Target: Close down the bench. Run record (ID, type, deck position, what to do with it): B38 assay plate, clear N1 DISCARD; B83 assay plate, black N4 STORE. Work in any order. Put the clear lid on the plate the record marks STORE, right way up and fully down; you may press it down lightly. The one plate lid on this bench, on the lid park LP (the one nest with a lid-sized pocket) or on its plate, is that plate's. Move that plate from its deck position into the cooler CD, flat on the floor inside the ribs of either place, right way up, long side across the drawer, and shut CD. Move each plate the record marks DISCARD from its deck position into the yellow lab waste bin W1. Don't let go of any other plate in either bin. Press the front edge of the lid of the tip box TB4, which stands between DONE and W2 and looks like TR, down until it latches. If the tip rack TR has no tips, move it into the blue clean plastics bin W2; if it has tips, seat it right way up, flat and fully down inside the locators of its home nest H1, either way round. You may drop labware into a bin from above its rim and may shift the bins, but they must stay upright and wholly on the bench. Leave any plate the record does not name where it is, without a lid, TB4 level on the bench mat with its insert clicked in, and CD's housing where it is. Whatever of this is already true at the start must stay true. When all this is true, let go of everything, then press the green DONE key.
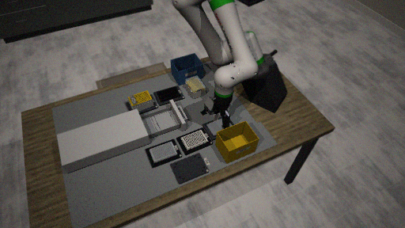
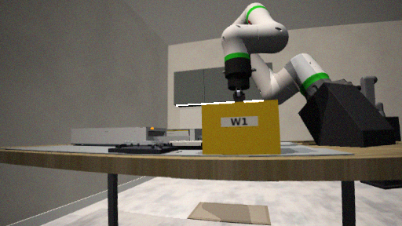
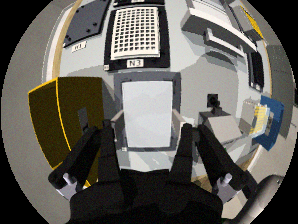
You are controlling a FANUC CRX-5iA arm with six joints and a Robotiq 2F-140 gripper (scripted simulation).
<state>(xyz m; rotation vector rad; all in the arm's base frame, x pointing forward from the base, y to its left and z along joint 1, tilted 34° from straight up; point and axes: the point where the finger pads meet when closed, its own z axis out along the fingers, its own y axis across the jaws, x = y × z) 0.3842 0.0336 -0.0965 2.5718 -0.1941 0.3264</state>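
Now: the clear lid 2 cm below my hand. From my hand the other things lie so: yellow bin W1 (3 cm ahead, 16 cm to the left); then DONE key block (7 cm behind, 13 cm to the right, 2 cm above); then pale well plate (17 cm ahead, 2 cm to the right, 2 cm below).
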